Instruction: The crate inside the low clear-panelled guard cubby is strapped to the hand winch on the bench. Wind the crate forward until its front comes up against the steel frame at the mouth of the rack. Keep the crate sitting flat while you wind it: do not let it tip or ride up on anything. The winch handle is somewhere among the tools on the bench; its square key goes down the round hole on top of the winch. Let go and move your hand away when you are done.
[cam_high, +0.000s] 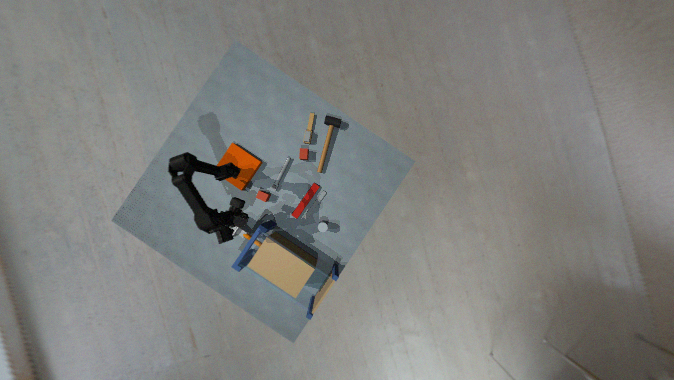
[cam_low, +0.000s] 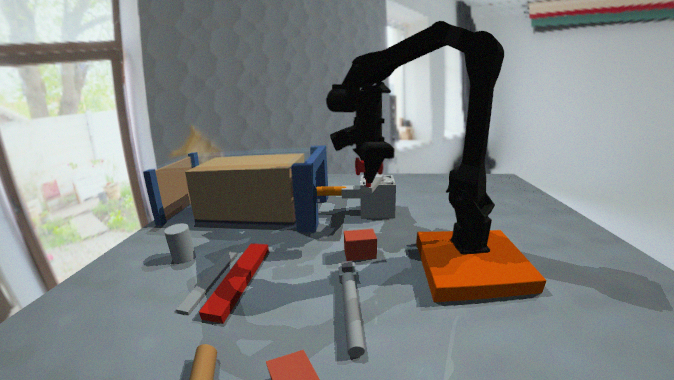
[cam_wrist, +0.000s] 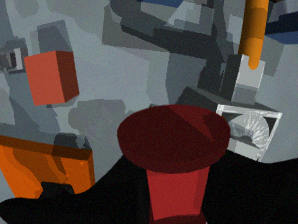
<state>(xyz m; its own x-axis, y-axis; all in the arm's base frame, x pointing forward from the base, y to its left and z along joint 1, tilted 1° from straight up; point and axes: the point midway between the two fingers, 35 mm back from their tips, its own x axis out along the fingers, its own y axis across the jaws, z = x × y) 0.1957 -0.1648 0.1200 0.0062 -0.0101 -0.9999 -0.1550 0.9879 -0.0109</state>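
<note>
Now: the grey winch 5 cm behind my gripper tip, 10 cm to the right of it and 8 cm below it. From my gripper tip the other things lie so: grey crank handle: 1 cm behind, 4 cm to the right, 1 cm below; then red knob: 2 cm above; then frame: 13 cm ahead, 10 cm to the right, 1 cm below.
</note>
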